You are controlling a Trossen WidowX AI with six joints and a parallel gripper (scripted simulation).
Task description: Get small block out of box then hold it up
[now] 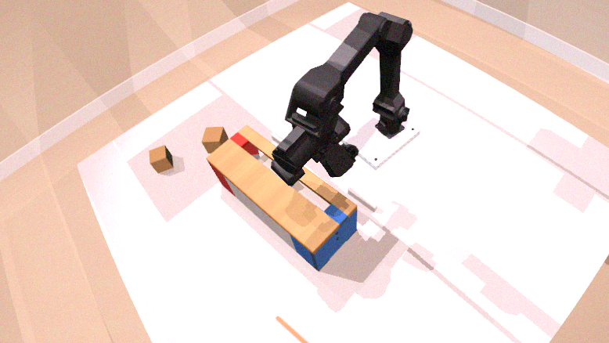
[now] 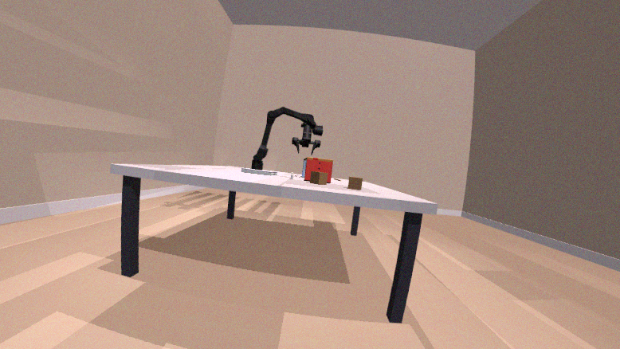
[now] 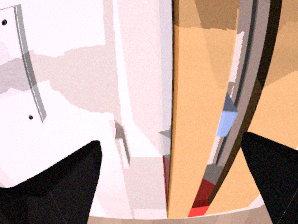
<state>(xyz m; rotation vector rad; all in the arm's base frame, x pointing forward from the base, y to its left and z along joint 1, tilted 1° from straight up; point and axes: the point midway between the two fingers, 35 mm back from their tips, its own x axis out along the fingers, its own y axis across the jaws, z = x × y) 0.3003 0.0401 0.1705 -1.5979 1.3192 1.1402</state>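
Now: gripper tip 90 mm above the long box, 40 mm short of it and 30 mm to the left of it. Also, from my gripper tip: thin orange stick: 310 mm to the left, 230 mm ahead, 150 mm below.
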